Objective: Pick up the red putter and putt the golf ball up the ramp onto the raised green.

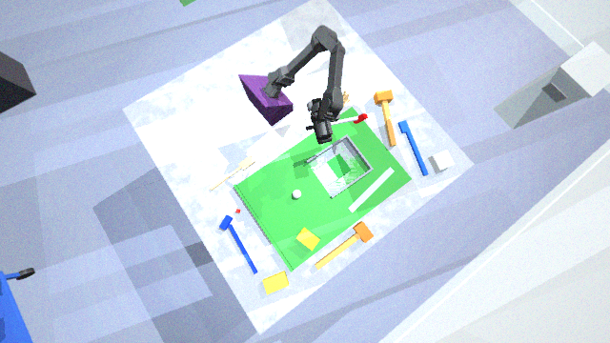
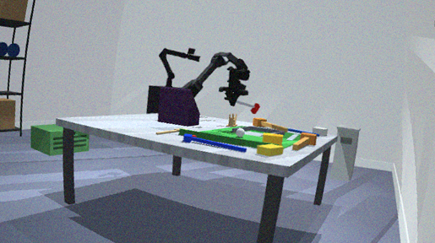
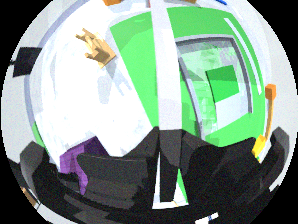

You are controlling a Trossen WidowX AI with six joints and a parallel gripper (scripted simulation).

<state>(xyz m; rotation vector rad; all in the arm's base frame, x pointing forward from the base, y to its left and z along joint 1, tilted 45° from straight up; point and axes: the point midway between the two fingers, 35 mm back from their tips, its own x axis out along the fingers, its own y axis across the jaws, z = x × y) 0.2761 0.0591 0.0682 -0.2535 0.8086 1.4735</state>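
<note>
Now: the putter 2 cm ahead of my gripper tip, 8 cm to the left of it and 1 cm above it. From my gripper tip the other things lie so: green mat (21 cm ahead, 11 cm to the right, 13 cm below); white golf ball (18 cm ahead, 25 cm to the right, 11 cm below); white bar (36 cm ahead, 7 cm to the left, 13 cm below).
</note>
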